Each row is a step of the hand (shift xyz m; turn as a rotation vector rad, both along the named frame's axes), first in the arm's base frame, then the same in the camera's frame.
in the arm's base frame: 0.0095 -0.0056 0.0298 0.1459 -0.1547 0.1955
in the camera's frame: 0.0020 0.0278 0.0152 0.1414 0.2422 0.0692
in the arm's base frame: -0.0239 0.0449 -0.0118 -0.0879 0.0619 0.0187
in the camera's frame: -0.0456 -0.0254 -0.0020 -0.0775 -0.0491 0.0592
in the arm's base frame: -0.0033 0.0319 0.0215 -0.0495 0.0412 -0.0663
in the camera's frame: -0.0351 0.0128 0.0096 -0.0370 -0.0821 -0.0209
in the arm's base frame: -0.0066 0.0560 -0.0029 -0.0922 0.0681 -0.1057
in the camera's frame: -0.0551 -0.0070 -0.0104 -0.0635 -0.1403 -0.0246
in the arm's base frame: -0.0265 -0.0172 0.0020 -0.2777 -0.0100 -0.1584
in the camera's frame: 0.0121 -0.0172 0.0236 -0.0086 -0.3082 0.0853
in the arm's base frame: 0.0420 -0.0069 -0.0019 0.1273 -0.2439 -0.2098
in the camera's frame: 0.0138 0.0283 -0.0287 0.2926 -0.0577 -0.1753
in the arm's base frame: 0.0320 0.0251 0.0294 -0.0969 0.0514 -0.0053
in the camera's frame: -0.0242 0.0433 -0.0077 -0.0647 -0.0724 0.0513
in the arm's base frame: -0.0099 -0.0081 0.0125 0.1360 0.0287 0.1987
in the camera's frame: 0.0042 0.0019 0.0173 -0.0391 0.2366 0.0358
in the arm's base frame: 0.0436 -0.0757 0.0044 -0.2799 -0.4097 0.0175
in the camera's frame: 0.0799 0.0342 -0.0096 0.3507 -0.1833 0.2999
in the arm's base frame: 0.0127 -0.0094 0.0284 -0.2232 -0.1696 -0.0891
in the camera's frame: 0.0065 0.0291 0.0129 0.1439 -0.2199 0.1321
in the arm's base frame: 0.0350 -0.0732 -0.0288 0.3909 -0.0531 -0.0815
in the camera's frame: 0.0816 0.0046 -0.0270 0.1281 0.2184 -0.3133
